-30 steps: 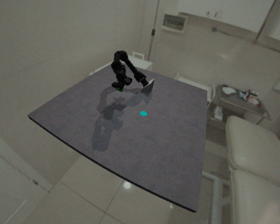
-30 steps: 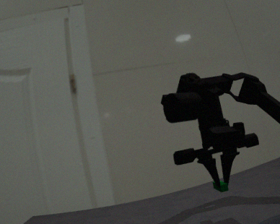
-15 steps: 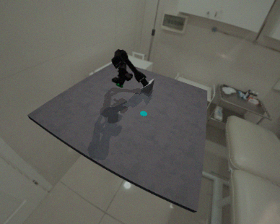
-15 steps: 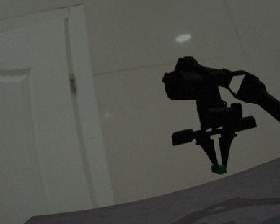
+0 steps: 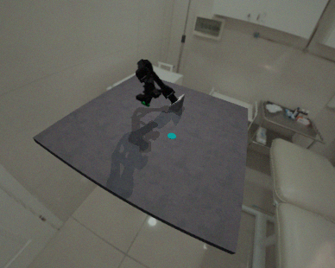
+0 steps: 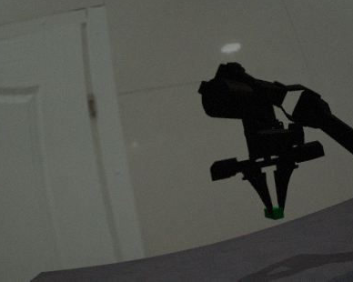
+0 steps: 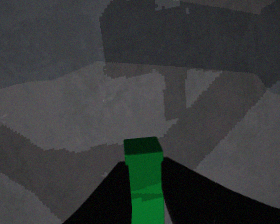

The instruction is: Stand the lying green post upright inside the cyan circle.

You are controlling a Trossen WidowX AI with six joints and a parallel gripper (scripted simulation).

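The cyan circle is 23 cm to the left of my gripper tip, 13 cm below it and 9 cm ahead of it. Round my gripper tip: green post (2 cm to the right, 1 cm behind).
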